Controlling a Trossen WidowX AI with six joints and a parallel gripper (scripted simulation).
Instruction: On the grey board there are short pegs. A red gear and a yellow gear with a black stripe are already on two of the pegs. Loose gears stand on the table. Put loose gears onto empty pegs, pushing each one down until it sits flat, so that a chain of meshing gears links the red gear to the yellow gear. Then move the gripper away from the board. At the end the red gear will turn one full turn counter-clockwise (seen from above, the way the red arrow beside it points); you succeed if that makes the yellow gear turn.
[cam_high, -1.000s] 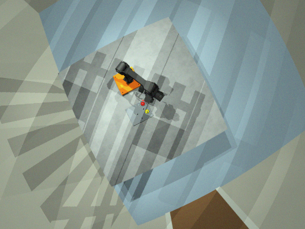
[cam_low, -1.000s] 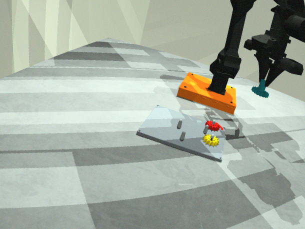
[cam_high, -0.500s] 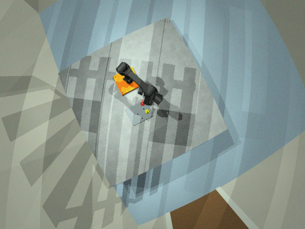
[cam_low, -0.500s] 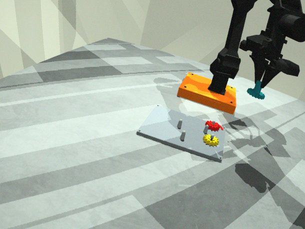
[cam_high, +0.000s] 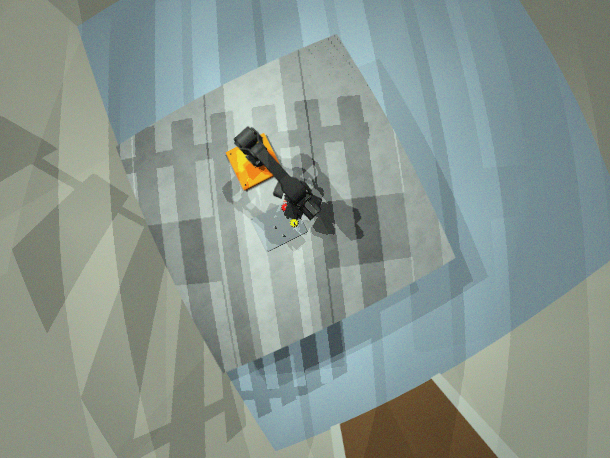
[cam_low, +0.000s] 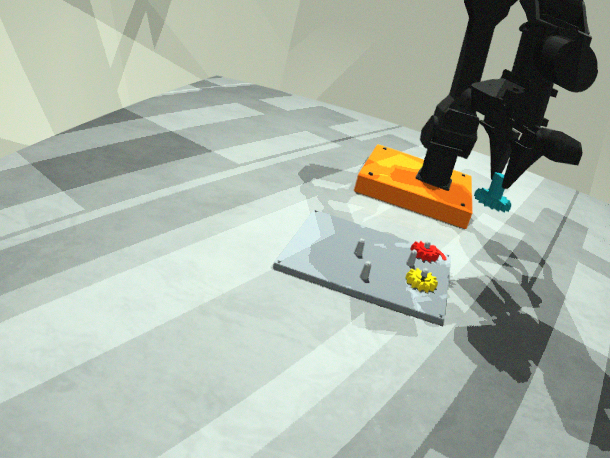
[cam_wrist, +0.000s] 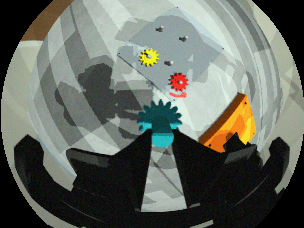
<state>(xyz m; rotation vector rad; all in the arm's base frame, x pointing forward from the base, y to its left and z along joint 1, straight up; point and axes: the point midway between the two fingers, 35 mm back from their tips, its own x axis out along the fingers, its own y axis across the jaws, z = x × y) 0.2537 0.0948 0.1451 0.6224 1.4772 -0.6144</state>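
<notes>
The red gear is 7 cm to the right of my gripper tip and 13 cm below it. The rest, counted from my gripper tip: teal gear (1 cm below); red arrow (2 cm behind, 5 cm to the right, 13 cm below); yellow gear (8 cm ahead, 6 cm to the right, 12 cm below).
</notes>
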